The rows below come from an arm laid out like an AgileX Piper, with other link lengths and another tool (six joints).
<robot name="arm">
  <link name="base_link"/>
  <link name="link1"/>
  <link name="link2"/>
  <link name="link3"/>
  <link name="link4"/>
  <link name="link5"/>
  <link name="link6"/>
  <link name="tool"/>
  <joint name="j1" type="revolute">
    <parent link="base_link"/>
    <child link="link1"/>
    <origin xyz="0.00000 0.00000 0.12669" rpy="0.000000 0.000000 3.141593"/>
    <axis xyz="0 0 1"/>
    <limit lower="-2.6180" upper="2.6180"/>
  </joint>
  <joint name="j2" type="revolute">
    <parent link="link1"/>
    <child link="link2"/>
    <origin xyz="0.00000 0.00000 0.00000" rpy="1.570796 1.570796 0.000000"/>
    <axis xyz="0 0 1"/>
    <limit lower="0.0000" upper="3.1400"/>
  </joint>
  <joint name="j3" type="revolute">
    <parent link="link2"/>
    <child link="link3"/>
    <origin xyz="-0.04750 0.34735 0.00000" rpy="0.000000 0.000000 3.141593"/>
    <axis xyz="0 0 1"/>
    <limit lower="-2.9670" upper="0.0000"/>
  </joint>
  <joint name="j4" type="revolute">
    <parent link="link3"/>
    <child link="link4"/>
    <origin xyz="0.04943 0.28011 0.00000" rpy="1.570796 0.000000 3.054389"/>
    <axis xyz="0 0 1"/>
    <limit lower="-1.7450" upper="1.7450"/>
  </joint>
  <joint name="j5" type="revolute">
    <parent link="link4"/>
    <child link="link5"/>
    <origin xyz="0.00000 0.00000 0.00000" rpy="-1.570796 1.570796 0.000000"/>
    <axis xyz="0 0 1"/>
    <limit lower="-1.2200" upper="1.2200"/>
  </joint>
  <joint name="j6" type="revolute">
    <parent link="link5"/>
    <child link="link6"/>
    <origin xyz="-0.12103 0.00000 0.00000" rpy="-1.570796 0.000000 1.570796"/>
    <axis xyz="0 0 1"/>
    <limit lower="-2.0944" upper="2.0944"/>
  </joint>
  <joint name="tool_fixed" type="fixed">
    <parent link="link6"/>
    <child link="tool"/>
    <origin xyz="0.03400 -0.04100 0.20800" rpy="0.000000 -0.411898 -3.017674"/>
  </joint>
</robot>
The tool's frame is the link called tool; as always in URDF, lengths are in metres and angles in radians.
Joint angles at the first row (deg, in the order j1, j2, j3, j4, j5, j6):
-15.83, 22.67, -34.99, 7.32, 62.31, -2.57
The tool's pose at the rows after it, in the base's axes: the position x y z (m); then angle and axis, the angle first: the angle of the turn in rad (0 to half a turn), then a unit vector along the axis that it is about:
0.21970, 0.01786, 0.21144, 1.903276, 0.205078, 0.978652, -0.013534
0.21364, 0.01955, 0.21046, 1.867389, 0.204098, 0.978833, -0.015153
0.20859, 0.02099, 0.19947, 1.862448, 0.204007, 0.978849, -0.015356
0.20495, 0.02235, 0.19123, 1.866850, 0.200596, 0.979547, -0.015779
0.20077, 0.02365, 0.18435, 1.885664, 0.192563, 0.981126, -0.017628
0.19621, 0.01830, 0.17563, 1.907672, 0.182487, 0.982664, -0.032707
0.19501, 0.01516, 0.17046, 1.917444, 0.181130, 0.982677, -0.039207
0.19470, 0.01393, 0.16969, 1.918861, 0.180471, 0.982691, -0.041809
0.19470, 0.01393, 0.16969, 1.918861, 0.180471, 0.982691, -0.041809
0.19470, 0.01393, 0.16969, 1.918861, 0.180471, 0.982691, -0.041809
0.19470, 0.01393, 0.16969, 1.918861, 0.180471, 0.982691, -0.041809
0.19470, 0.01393, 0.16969, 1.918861, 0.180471, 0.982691, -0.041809
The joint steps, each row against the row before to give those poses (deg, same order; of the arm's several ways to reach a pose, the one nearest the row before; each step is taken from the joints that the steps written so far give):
0.00, -3.71, 1.29, -0.06, 0.06, -0.01
0.00, -3.43, 1.52, 0.00, -0.14, -0.05
-0.01, -2.40, 2.11, 0.01, 0.00, -0.01
0.00, -1.24, 1.17, 0.00, 0.35, -0.29
0.00, -0.19, 0.20, -0.15, 1.10, -0.64
0.00, 0.00, 0.30, -1.45, 0.87, -0.56
0.00, 0.00, 0.49, -0.69, 0.00, 0.02
0.01, 0.00, 0.06, -0.26, 0.00, 0.01
0.00, 0.00, 0.00, 0.00, 0.00, 0.00
0.00, 0.00, 0.00, 0.00, 0.00, 0.00
0.00, 0.00, 0.00, 0.00, 0.00, 0.00
0.00, 0.00, 0.00, 0.00, 0.00, 0.00

